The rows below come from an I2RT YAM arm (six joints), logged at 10 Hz.
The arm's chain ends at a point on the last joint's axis. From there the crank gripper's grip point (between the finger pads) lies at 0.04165 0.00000 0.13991 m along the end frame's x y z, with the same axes.
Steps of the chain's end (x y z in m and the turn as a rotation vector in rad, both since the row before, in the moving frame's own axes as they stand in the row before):
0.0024 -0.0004 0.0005 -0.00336 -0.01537 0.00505
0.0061 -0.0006 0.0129 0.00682 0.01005 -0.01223
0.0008 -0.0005 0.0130 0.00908 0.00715 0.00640
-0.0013 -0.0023 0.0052 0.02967 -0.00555 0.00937
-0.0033 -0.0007 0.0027 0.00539 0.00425 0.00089
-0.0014 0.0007 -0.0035 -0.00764 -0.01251 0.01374
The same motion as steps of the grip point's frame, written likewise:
0.0002 0.0003 0.0011 -0.00336 -0.01537 0.00505
0.0075 -0.0021 0.0125 0.00682 0.01005 -0.01223
0.0018 -0.0015 0.0127 0.00908 0.00715 0.00640
-0.0021 -0.0061 0.0054 0.02967 -0.00555 0.00937
-0.0027 -0.0014 0.0025 0.00539 0.00425 0.00089
-0.0032 0.0023 -0.0030 -0.00764 -0.01251 0.01374

